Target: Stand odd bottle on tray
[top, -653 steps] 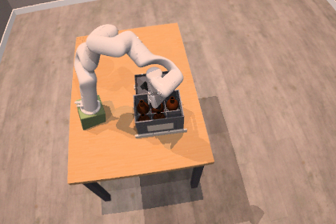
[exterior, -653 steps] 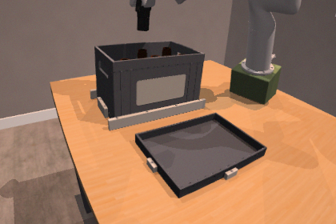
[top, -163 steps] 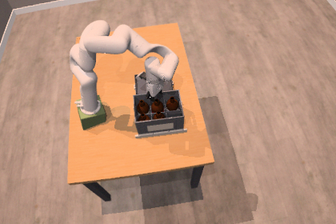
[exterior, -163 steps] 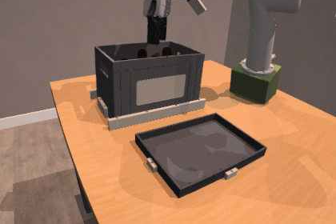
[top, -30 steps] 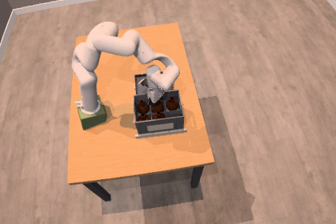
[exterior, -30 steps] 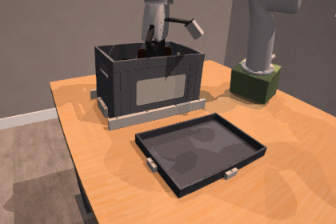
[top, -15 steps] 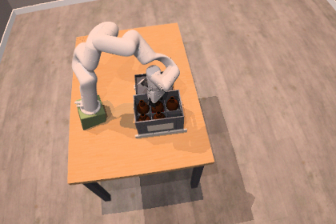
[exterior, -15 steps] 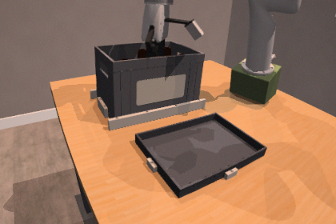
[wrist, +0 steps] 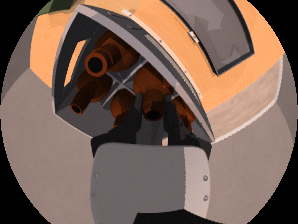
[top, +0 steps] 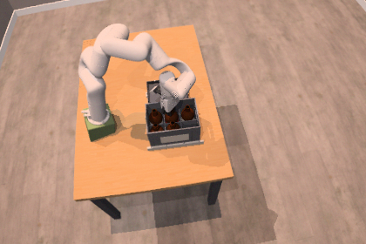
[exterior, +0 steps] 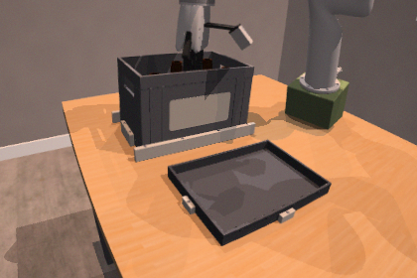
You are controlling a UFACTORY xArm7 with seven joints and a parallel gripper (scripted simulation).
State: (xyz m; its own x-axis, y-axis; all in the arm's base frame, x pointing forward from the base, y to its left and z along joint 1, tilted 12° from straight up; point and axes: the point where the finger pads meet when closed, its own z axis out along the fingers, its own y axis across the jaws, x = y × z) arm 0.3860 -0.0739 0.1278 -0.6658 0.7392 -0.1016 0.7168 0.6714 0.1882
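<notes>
Now: the crate 40 mm to the right of my hand and 70 mm below it. Also, from my hand: dark tray 230 mm to the left, 150 mm below; then glass bottle 90 mm ahead, 70 mm below.
</notes>
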